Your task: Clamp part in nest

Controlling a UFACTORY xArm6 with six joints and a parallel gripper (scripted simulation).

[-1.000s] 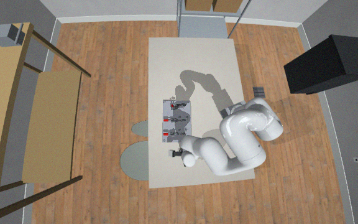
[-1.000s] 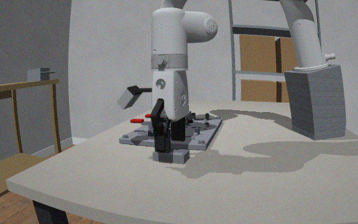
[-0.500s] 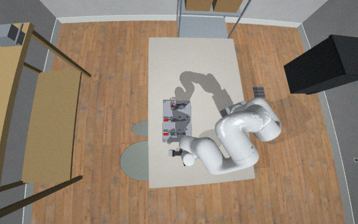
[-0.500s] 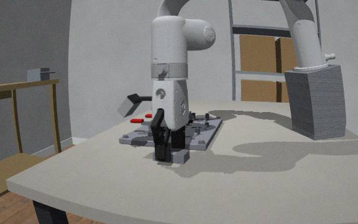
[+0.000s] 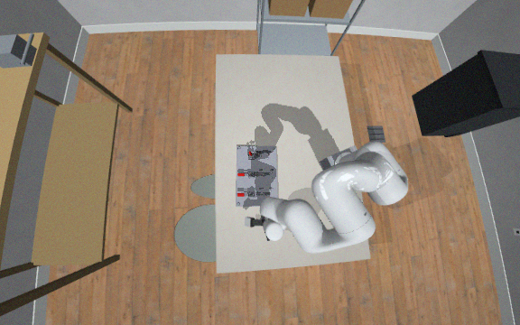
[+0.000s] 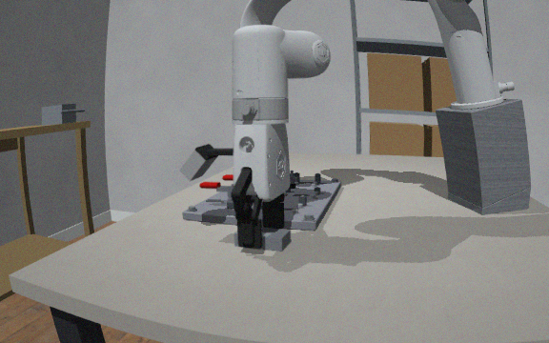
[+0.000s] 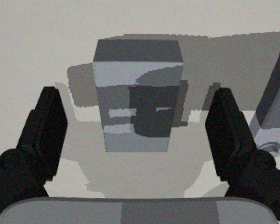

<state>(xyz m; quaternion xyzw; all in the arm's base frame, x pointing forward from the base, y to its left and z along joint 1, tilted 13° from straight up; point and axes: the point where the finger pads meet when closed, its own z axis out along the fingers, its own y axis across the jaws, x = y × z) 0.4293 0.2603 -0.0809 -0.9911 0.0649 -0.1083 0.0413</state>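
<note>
My gripper is now 1 cm above the grey block part. Round my hand: grey fixture plate 4 cm ahead, 26 cm to the right, 1 cm below.
</note>
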